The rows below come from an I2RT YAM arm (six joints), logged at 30 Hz.
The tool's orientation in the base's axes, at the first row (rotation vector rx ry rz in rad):
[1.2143 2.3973 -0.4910]
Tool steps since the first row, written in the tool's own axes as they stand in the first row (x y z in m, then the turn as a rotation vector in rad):
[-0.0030 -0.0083 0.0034 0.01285 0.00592 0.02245]
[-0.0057 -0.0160 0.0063 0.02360 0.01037 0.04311]
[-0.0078 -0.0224 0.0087 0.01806 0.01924 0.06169]
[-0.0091 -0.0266 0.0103 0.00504 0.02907 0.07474]
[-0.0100 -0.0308 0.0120 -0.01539 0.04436 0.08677]
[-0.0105 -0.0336 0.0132 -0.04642 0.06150 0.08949]
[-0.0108 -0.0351 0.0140 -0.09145 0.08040 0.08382]
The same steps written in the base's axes. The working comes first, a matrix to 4 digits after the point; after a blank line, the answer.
The tool's axes in the first row as the columns of a matrix, in the base's axes (used below as rounded here):
[-0.5384 0.8195 0.1965]
[0.6763 0.5593 -0.4795]
[-0.5028 -0.1253 -0.8553]

[-0.0045 -0.0083 -0.0004 0.00234 0.00124 -0.02640]
[-0.0088 -0.0158 -0.0005 0.00426 0.00109 -0.05004]
[-0.0124 -0.0220 -0.0007 0.01817 -0.00661 -0.06425]
[-0.0149 -0.0260 -0.0009 0.03580 -0.01617 -0.07010]
[-0.0175 -0.0297 -0.0014 0.06169 -0.02720 -0.07203]
[-0.0193 -0.0322 -0.0018 0.09298 -0.03991 -0.06091]
[-0.0202 -0.0336 -0.0021 0.13160 -0.05707 -0.03578]

